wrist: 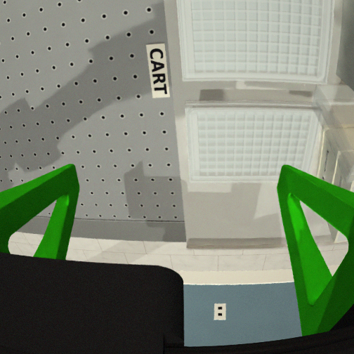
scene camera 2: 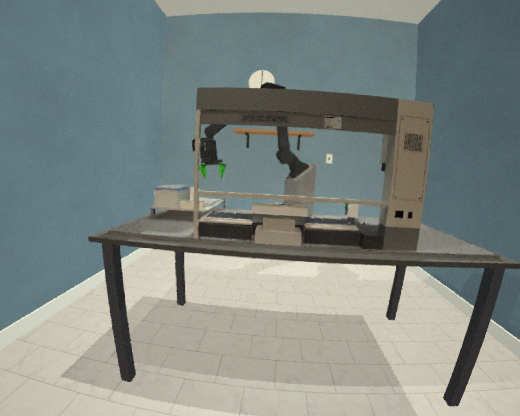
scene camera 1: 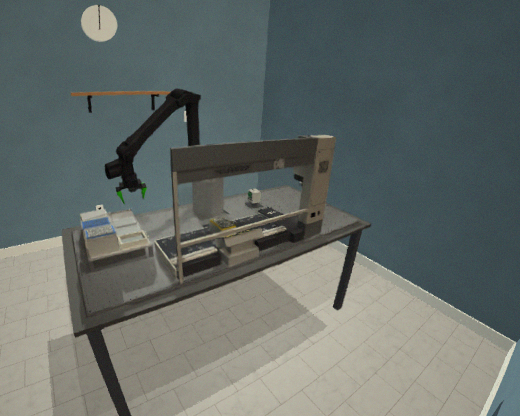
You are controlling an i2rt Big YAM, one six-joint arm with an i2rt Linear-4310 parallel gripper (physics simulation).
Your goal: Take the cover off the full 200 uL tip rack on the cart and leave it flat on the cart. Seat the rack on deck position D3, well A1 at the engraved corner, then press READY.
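My gripper is open and empty, high above the back part of the cart. A blue-rimmed rack with a speckled grey top stands at the cart's front left. A blue-topped rack is behind it, and a whitish box is behind that. At the right edge of the wrist view, part of a cream box shows under a see-through top. I cannot tell which rack is the full covered 200 uL one. The dark deck is beside the cart; D3's label is not readable.
Two pale well plates and a cream-rimmed tray are on the cart. The machine's tall frame spans the deck. A yellow-edged item is on the deck. A small white and green device stands behind it.
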